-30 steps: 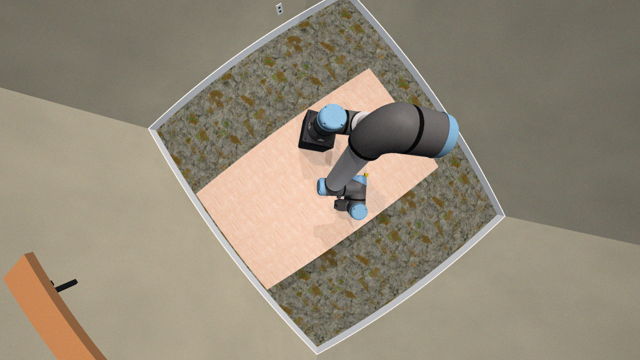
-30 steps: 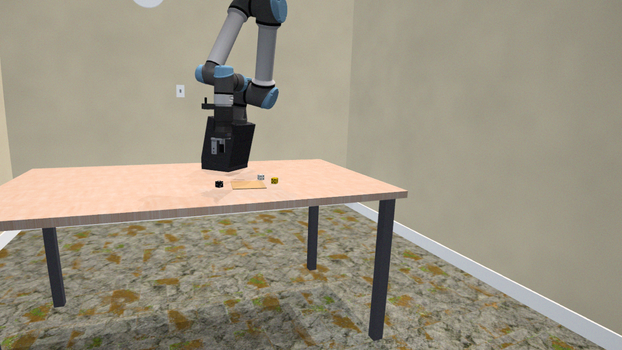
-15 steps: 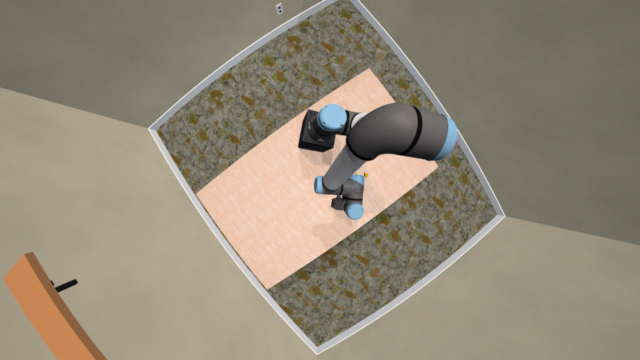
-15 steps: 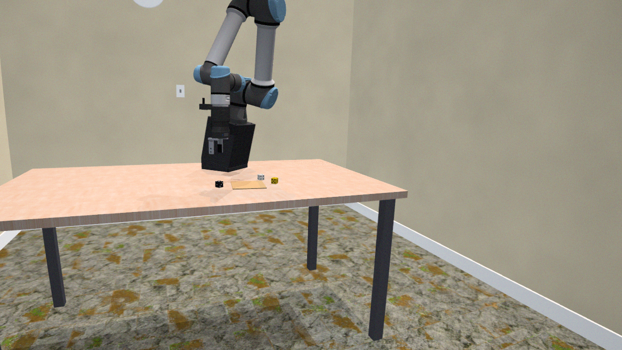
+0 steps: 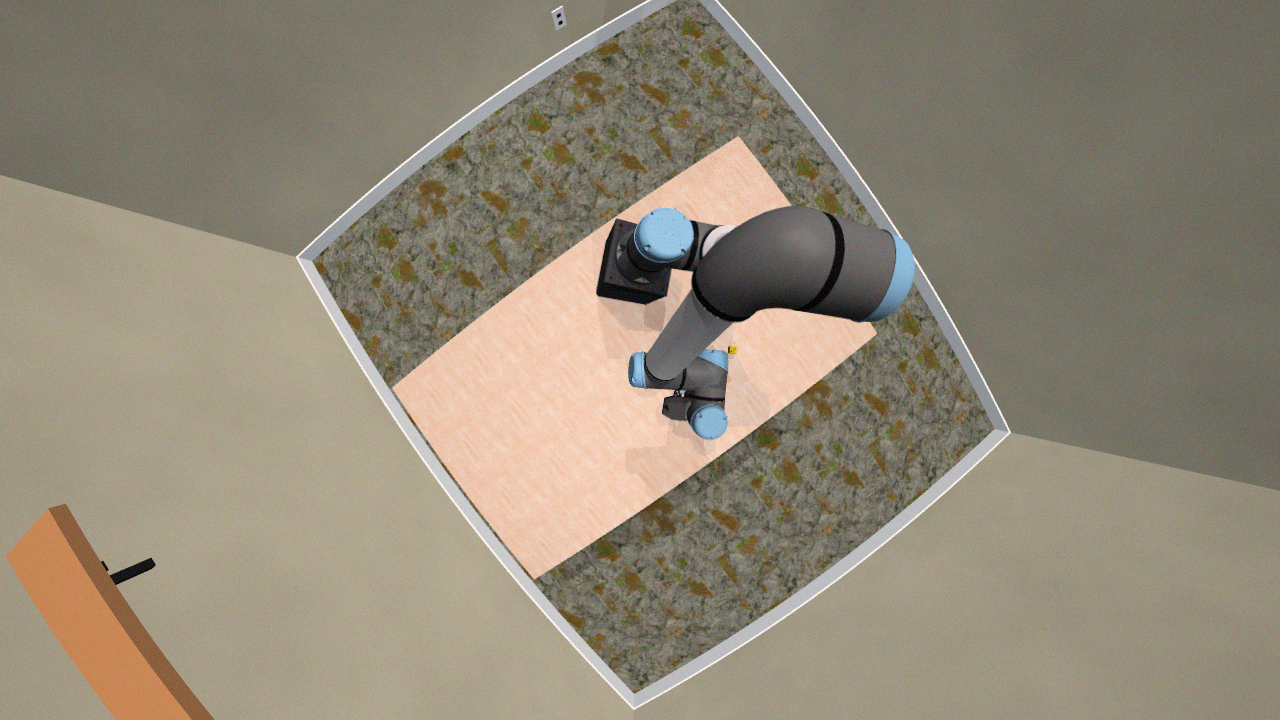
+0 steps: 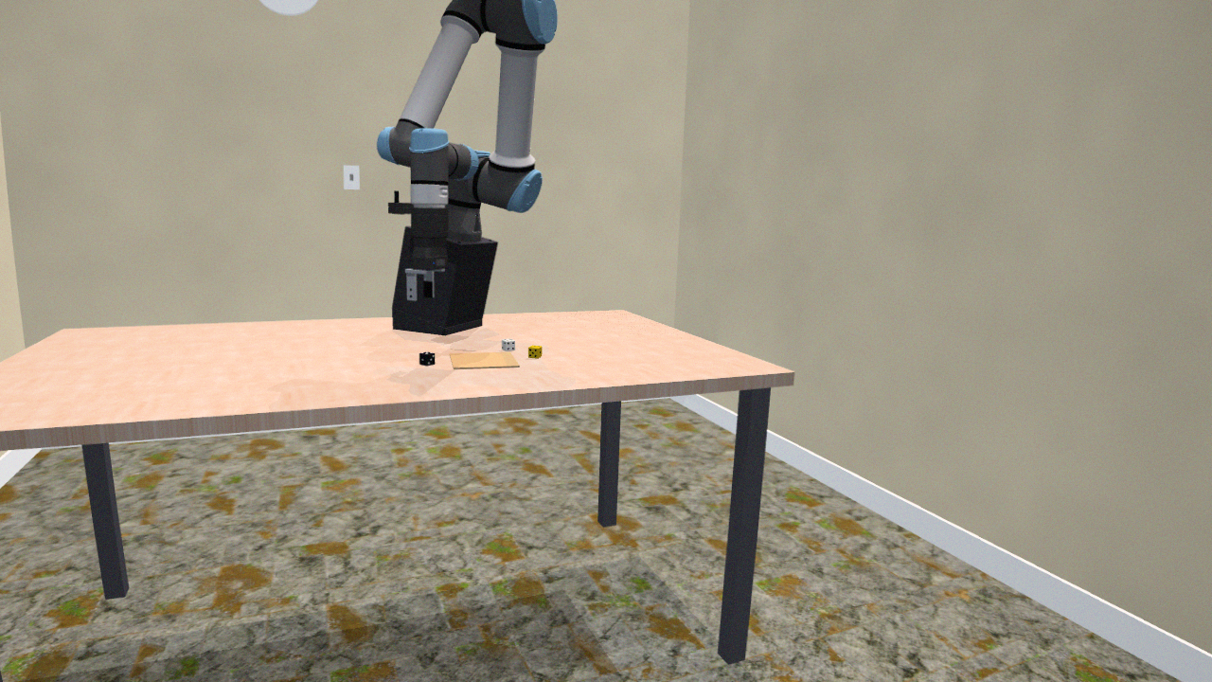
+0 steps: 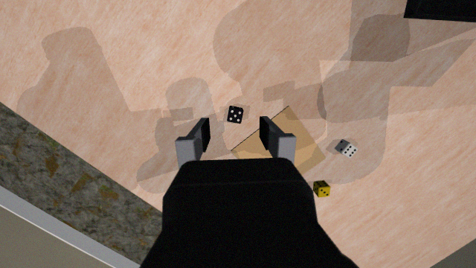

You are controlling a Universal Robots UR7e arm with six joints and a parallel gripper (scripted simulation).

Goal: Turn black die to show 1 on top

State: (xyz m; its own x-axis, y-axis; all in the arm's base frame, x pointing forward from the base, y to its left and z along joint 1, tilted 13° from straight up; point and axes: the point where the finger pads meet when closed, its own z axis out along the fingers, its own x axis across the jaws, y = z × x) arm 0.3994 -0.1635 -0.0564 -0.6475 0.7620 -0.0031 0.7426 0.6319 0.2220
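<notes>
Now: the black die 150 mm below my hand, 10 mm to the left of it and 10 mm ahead of it. From my hand the other things lie so: tan mat (160 mm below, 130 mm to the left, 10 mm ahead); white die (220 mm to the left, 150 mm below, 80 mm behind); yellow die (260 mm to the left, 150 mm below, 10 mm ahead).
</notes>
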